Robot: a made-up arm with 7 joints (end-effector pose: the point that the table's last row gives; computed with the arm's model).
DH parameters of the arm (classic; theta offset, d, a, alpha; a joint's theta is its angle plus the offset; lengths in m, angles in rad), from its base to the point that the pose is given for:
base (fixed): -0.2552 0 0.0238 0
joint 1: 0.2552 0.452 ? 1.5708
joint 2: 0 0.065 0.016 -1.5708
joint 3: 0 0.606 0.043 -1.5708
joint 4: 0 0.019 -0.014 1.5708
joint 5: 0 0.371 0 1.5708
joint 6: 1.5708 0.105 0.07 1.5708
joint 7: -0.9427 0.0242 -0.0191 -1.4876
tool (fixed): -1.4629 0.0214 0 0
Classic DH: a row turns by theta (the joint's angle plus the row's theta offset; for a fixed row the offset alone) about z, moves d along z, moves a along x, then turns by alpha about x.
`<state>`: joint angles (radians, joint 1 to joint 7).
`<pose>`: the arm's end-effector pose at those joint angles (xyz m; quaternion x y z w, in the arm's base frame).
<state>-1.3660 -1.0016 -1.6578 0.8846 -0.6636 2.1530 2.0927</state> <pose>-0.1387 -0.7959 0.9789 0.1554 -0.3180 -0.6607 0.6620</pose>
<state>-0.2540 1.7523 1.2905 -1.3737 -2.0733 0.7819 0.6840</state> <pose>-0.6189 -0.2763 0.1594 -0.6000 0.6299 -0.4710 0.1463</pose>
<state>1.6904 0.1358 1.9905 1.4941 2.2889 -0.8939 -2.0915</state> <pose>-0.2144 -0.4410 1.0501 -0.1979 -0.1119 -0.0066 0.9738</pose>
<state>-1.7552 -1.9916 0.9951 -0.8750 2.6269 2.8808 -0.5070</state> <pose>-0.2366 -0.7928 0.2272 -0.3084 0.7712 0.0259 0.5562</pose>
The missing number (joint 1, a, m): -0.023
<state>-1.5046 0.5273 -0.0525 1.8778 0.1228 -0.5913 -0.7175</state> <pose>-0.1470 -0.1753 1.0254 0.6212 0.5685 -0.2707 0.4666</pose>
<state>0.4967 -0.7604 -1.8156 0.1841 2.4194 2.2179 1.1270</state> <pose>0.7372 0.0494 1.1099 0.7690 -0.3177 0.5516 0.0588</pose>
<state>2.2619 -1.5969 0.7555 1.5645 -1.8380 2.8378 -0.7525</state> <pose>-0.6034 0.3800 0.2455 -0.2161 0.0617 -0.8582 0.4616</pose>
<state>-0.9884 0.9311 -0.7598 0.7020 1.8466 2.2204 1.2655</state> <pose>-0.5181 0.2415 1.1622 -0.1370 0.4738 -0.8697 0.0187</pose>
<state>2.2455 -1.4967 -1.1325 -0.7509 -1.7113 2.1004 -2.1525</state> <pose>-0.6339 0.4653 0.4949 0.0003 0.7710 0.6359 0.0350</pose>
